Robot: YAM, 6 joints.
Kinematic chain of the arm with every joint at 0, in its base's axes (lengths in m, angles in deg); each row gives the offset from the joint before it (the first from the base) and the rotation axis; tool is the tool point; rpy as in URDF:
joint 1: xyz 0 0 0.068 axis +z
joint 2: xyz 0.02 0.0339 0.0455 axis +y
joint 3: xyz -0.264 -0.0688 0 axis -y
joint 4: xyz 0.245 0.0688 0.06 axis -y
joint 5: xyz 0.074 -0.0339 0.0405 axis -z
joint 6: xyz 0.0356 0 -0.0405 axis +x
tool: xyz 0 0 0 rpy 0 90 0
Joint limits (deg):
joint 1: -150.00..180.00
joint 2: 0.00..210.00
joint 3: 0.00..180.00
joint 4: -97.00..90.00
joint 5: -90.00..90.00
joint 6: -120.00..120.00
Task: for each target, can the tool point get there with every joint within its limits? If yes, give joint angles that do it. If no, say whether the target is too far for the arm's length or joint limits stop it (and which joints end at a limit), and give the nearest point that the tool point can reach.
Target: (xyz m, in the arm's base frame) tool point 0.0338 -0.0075 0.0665
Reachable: yes | joints 122.88 189.32 13.94 -53.47 43.07 -72.26
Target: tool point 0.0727 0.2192 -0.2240
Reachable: yes | joints 69.98 180.56 54.87 57.85 -10.94 28.06
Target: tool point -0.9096 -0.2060 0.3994
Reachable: no: too far | nearest point -0.6110 -0.0183 0.3034 | short by 0.366 m
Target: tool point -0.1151 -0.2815 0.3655
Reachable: yes | joints -107.49 76.47 55.07 38.31 45.09 -22.01
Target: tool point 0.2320 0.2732 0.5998
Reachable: yes | joints 45.10 111.25 135.37 39.40 -53.12 -11.31
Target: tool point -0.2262 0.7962 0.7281
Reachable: no: too far | nearest point -0.1416 0.4983 0.4925 | short by 0.389 m
